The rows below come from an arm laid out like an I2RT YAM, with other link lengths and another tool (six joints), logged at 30 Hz.
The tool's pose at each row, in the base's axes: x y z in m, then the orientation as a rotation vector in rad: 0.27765 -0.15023 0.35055 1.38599 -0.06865 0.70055; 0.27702 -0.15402 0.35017 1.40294 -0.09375 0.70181; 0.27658 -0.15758 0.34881 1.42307 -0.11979 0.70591; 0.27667 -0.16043 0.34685 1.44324 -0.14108 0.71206; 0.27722 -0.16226 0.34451 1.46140 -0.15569 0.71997; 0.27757 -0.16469 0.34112 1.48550 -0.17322 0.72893; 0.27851 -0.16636 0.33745 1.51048 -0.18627 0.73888
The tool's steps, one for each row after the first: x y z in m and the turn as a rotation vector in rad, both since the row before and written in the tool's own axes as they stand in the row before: -0.00223 -0.00009 0.00315 0.00920 -0.02049 0.01721; -0.00237 -0.00097 0.00285 0.01258 -0.02038 0.02012; -0.00194 -0.00168 0.00232 0.01439 -0.01616 0.01877; -0.00139 -0.00221 0.00151 0.01470 -0.01032 0.01583; -0.00231 -0.00292 0.00191 0.01972 -0.01335 0.01881; -0.00178 -0.00345 0.00144 0.02195 -0.01031 0.01682
